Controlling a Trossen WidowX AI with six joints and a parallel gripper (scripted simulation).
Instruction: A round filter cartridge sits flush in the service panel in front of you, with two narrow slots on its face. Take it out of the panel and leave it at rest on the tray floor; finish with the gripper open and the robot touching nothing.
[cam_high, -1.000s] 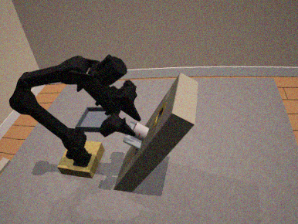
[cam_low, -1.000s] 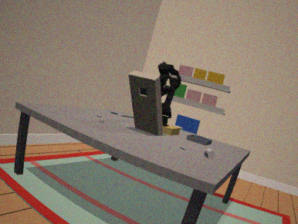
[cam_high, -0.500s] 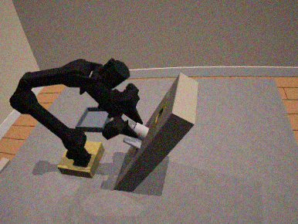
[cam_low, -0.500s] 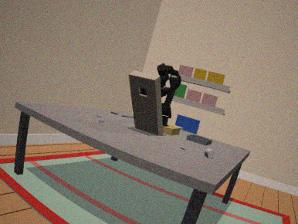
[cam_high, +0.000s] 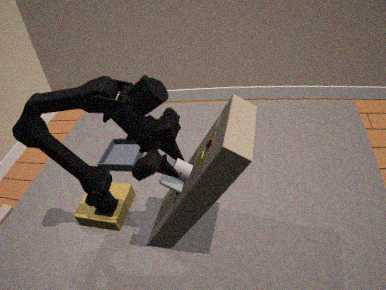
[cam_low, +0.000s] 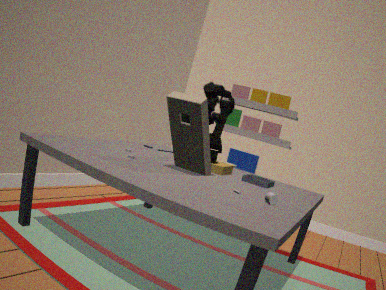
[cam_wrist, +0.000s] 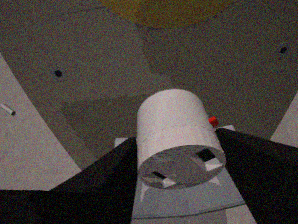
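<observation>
Right now the grey bracket is 3 cm below my gripper tip and 1 cm behind it. Also, from my gripper tip: shallow tray (34 cm behind, 28 cm to the left, 20 cm below); then round filter cartridge (right at my gripper tip).
</observation>
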